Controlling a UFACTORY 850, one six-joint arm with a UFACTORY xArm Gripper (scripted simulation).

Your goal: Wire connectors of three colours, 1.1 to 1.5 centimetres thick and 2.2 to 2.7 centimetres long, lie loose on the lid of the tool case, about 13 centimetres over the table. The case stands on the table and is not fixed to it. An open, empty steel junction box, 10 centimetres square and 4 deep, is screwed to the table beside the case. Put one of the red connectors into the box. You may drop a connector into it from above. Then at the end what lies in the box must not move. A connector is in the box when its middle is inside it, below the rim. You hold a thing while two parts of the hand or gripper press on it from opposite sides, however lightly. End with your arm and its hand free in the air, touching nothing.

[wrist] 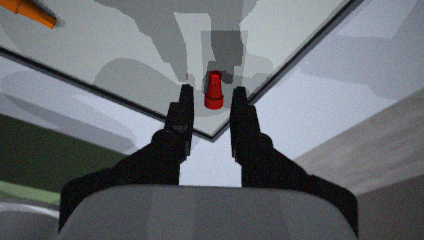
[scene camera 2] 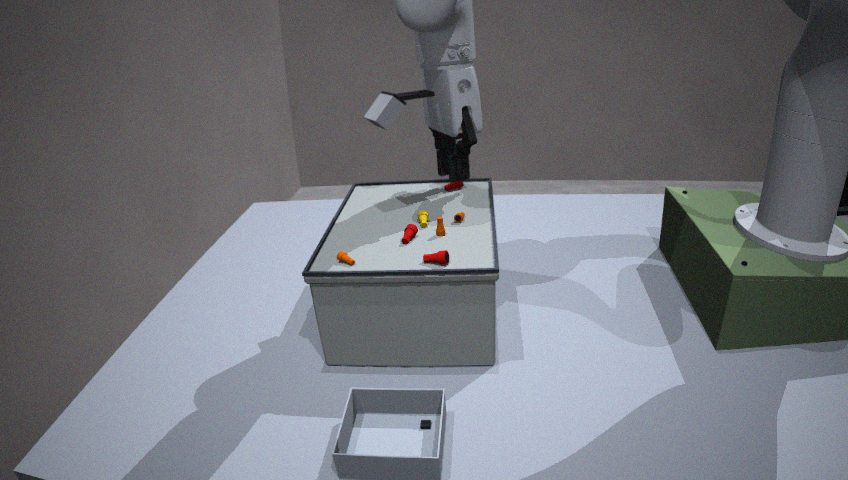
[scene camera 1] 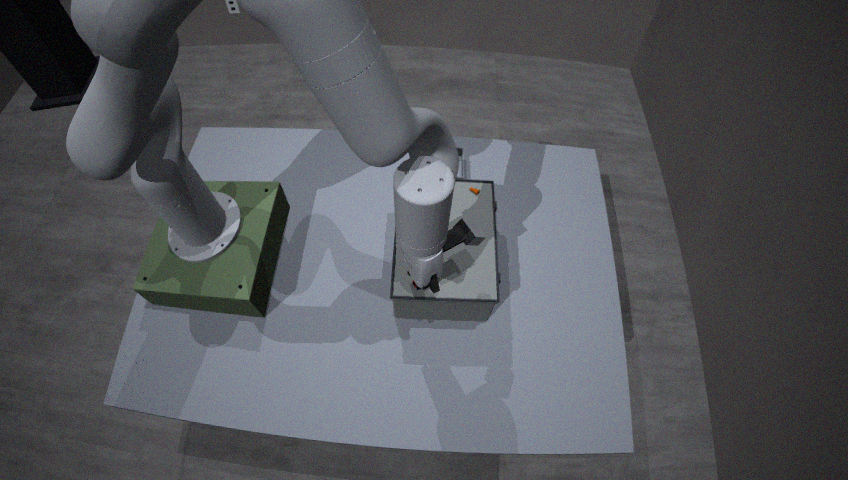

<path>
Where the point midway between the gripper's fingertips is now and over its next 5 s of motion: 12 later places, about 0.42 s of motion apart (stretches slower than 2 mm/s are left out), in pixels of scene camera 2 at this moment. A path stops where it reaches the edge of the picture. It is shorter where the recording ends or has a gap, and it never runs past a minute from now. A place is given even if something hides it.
The gripper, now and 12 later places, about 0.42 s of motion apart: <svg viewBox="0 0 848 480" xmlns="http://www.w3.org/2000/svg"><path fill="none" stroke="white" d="M453 177L453 178L453 185L453 189L453 176L451 150L451 145L449 146L445 153L432 170L412 199L384 237L360 269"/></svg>
</path>
